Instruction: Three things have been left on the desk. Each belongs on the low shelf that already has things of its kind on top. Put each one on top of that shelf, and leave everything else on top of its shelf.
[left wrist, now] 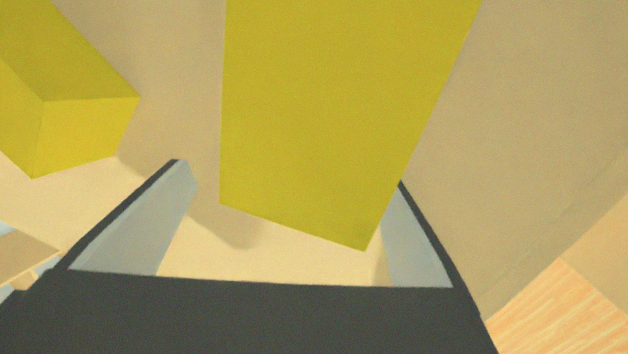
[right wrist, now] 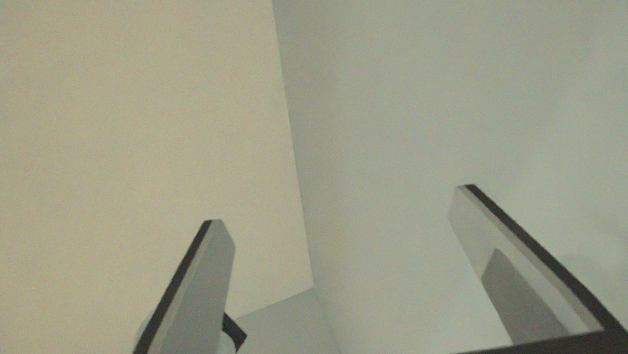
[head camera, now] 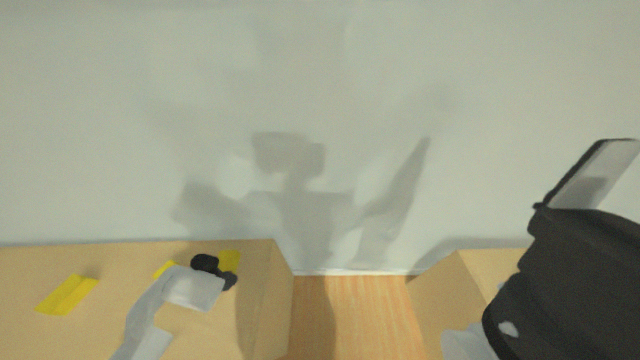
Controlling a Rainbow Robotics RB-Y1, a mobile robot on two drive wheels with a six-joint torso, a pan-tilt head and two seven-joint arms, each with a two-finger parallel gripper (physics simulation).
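Places are measured from the robot's base along level axes (x ahead, y left, z up), in millimetres.
Pixels of known places: left gripper, fingertip midpoint: (left wrist: 287,180); right gripper, fingertip midpoint: (right wrist: 337,218).
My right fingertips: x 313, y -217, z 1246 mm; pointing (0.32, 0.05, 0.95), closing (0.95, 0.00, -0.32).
Ahead of a thing's pixels: the offset from my right fingertips to its top centre. Level surfaces: height alone.
A yellow block {95 mm ahead, 587 mm left, 590 mm down} (head camera: 229,261) (left wrist: 320,110) rests on the low shelf {635 mm down} (head camera: 120,310) at the left of the head view. My left gripper (head camera: 217,271) (left wrist: 287,180) is open over this shelf, with the block's near end between its spread fingers, not gripped. A second yellow block {51 mm ahead, 762 mm left, 590 mm down} (head camera: 164,269) (left wrist: 75,127) lies beside it, partly hidden by my left arm in the head view. A third yellow block {13 mm back, 1077 mm left, 590 mm down} (head camera: 67,295) lies farther left on the shelf. My right gripper (right wrist: 337,218) is open and empty, raised at the right of the head view. The desk does not show.
Another low shelf (head camera: 492,262) stands at the right, largely hidden by my right arm; a small pale blue thing (head camera: 500,286) shows at its edge. A strip of wood floor {1245 mm down} (head camera: 370,310) separates the shelves. The wall (head camera: 320,60) rises behind both.
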